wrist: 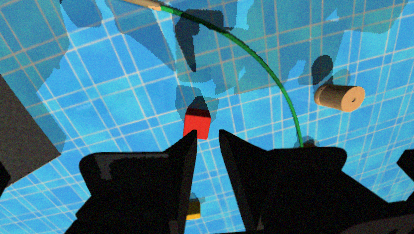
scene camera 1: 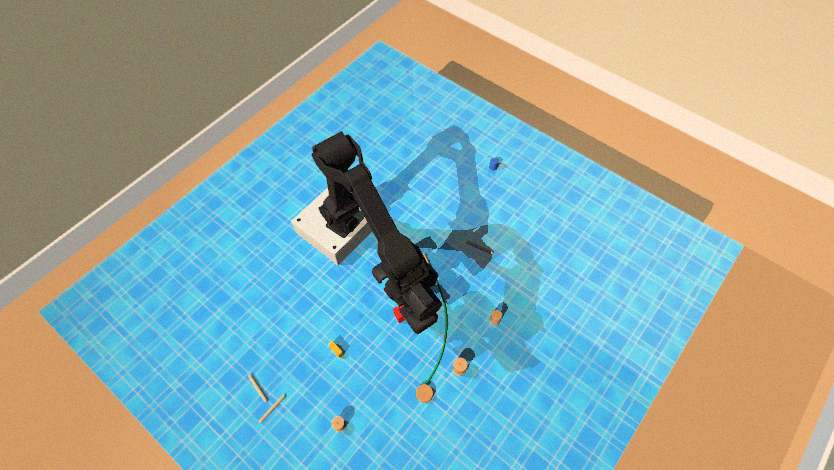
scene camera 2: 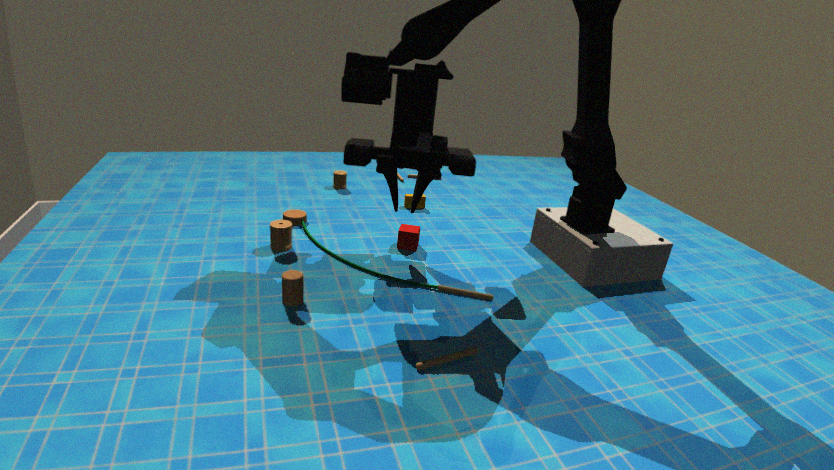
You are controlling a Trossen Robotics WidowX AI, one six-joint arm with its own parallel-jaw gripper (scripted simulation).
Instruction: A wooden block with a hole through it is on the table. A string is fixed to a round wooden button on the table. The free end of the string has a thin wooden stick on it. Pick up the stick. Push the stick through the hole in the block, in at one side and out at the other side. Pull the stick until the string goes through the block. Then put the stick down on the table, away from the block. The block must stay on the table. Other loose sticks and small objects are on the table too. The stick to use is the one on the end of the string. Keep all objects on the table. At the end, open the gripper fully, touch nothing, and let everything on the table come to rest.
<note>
In view: my gripper (scene camera 2: 404, 211) and a small wooden cylinder (wrist: 346, 98).
My gripper is seen too in the wrist view (wrist: 208, 134) and in scene camera 1 (scene camera 1: 405, 308).
</note>
